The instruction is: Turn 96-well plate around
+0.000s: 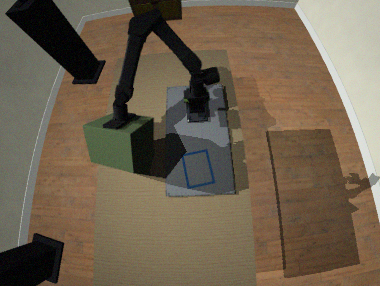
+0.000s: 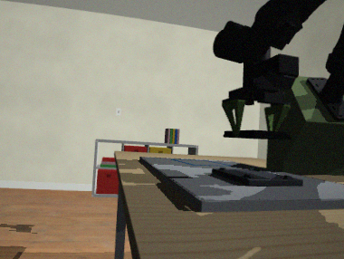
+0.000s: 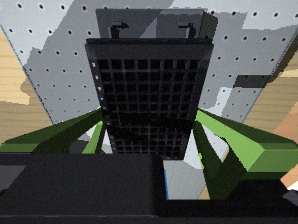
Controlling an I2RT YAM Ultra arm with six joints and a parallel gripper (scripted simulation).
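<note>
Right now my hand is 90 mm above the plate nest N1. Also, from my hand: black 96-well plate right at my hand.
</note>
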